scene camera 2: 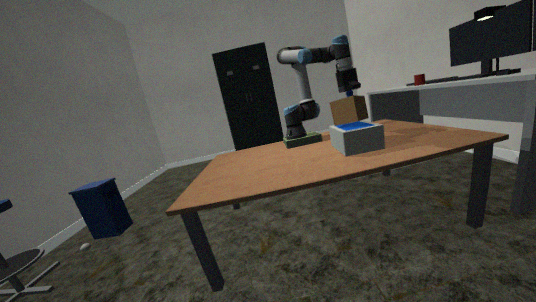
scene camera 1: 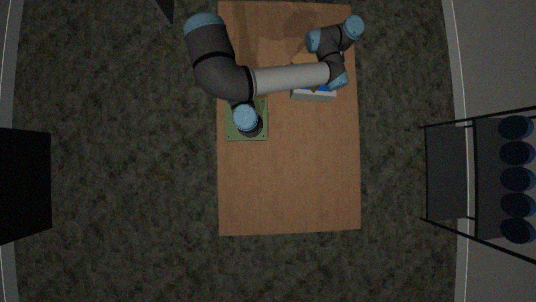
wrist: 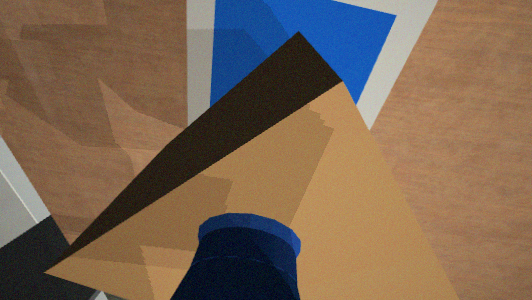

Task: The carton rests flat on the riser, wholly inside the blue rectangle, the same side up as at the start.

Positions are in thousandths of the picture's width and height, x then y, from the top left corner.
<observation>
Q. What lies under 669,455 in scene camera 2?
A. A grey riser.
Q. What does my suction cup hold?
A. A carton.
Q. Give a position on a carton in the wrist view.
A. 540,475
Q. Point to my suction cup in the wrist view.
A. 441,828
</observation>
